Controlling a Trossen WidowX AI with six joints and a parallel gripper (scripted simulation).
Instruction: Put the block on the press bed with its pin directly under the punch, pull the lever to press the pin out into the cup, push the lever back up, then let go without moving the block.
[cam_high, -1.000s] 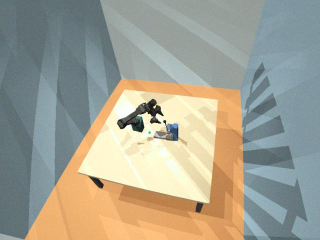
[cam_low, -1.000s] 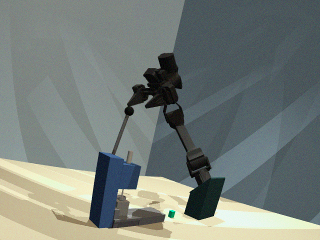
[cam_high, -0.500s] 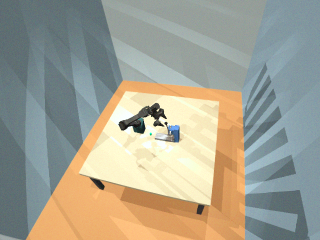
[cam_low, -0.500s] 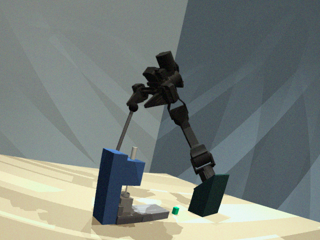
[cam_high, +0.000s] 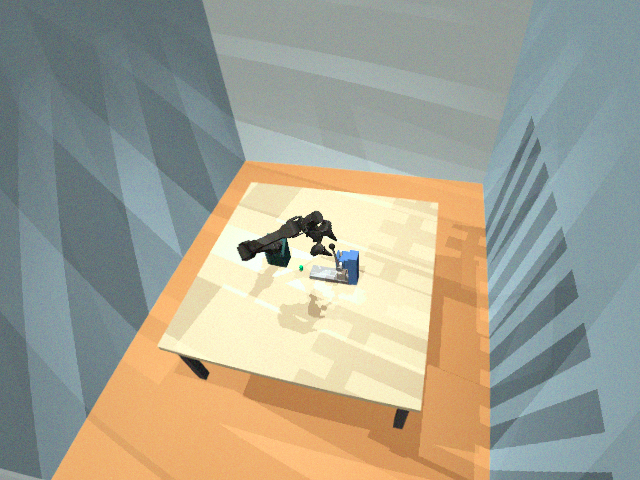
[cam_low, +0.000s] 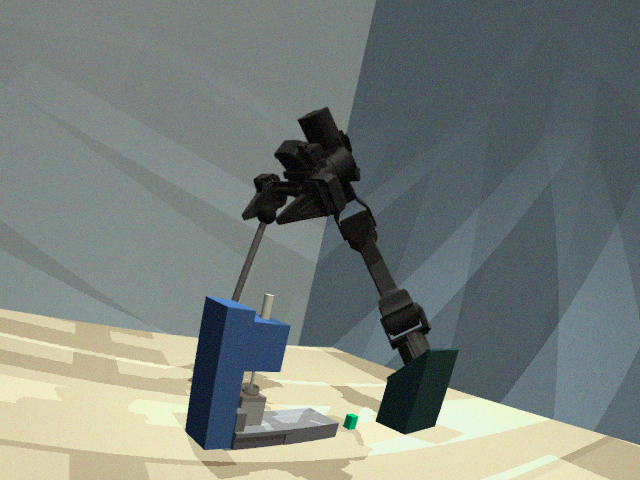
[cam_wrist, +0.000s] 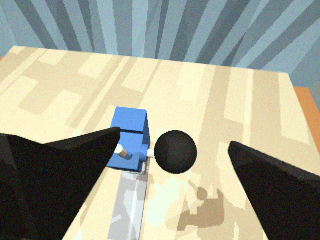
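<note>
Now: gripper tip 70 mm above the grey lever and 10 mm to the right of it. The rest, counted from my gripper tip: thin punch rod: 190 mm below, 80 mm to the left; then small grey piece: 330 mm below, 270 mm to the left; then small green cube: 320 mm below, 240 mm behind, 70 mm to the left.
</note>
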